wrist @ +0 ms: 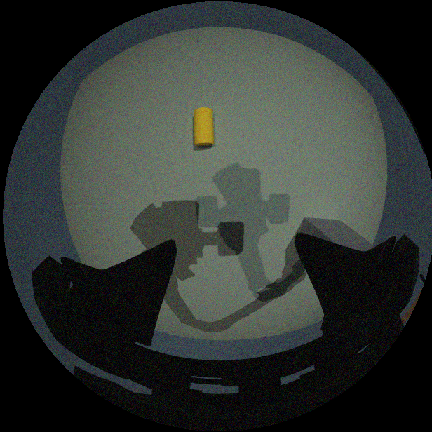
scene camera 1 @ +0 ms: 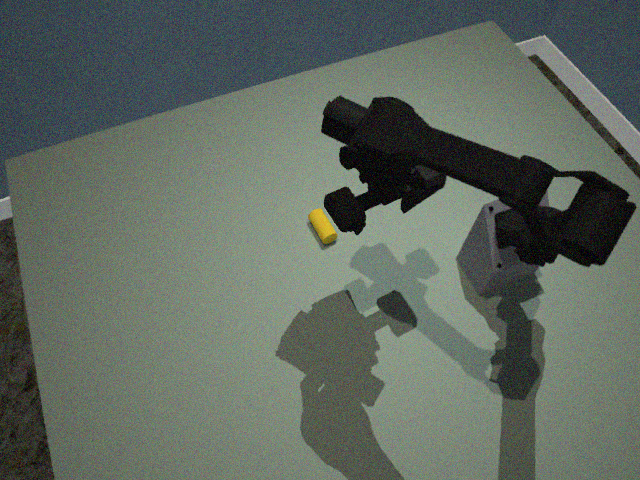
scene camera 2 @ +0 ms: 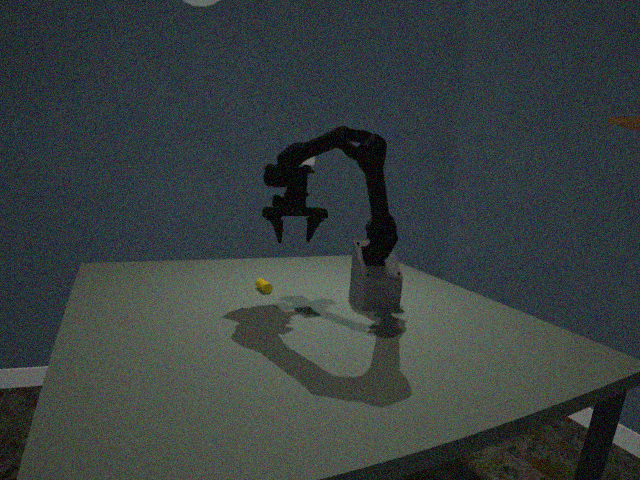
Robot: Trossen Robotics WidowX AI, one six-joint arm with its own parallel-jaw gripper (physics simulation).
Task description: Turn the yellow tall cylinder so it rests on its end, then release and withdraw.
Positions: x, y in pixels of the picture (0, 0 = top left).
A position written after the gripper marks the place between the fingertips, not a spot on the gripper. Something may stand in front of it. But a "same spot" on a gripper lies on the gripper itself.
Scene:
gripper: wrist; scene camera 1 379, 221; scene camera 2
same spot on gripper: (wrist: 345, 279) = (scene camera 2: 309, 222)

